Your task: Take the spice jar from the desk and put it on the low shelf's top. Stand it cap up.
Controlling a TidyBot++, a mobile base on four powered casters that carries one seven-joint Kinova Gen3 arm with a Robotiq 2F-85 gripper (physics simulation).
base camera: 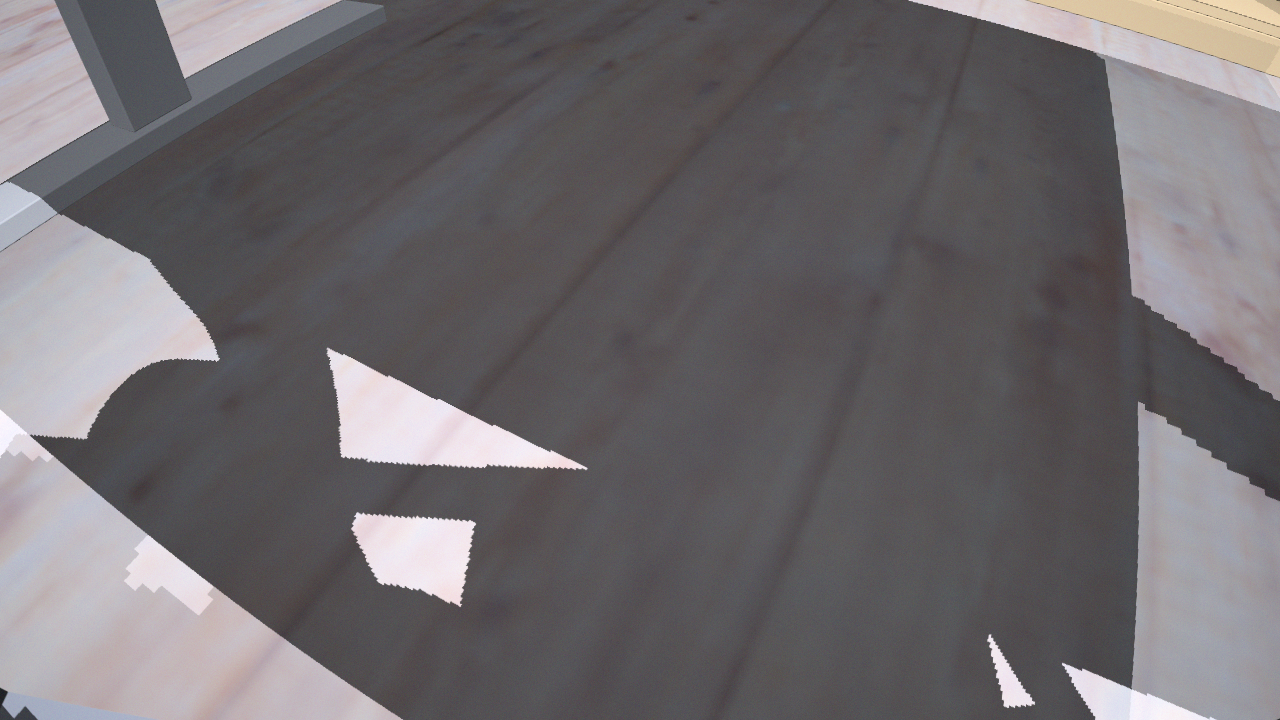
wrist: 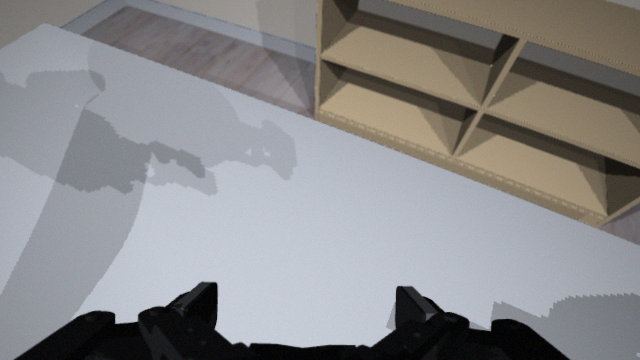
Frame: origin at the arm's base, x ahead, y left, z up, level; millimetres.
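Seen in the pictures: gripper, fingertip midpoint: (wrist: pixel 306 304).
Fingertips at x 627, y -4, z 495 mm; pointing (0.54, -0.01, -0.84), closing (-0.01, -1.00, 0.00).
A point is followed by its place in that frame.
The spice jar does not show in either view. The desk's pale grey-white top (wrist: pixel 325 215) @(y -22, x 765, z 324 mm) fills most of the wrist view, with arm and gripper shadows on it. My gripper (wrist: pixel 306 304) @(y -4, x 627, z 494 mm) is open and empty above the desk, its two black fingers wide apart at the bottom of the wrist view. The low shelf (wrist: pixel 575 35) @(y -702, x 1373, z 214 mm) is a light wooden unit with open compartments, beyond the desk's far edge at the upper right. Part of its top board shows there.
In the base camera view, a grey desk leg (base camera: pixel 125 62) @(y 540, x 737, z -300 mm) stands on a floor bar (base camera: pixel 268 62) at the upper left. A light wooden edge (base camera: pixel 1190 35) @(y -909, x 1196, z -374 mm) shows at the upper right. Large shadows lie on the wooden floor (base camera: pixel 671 313) @(y -19, x 476, z -396 mm).
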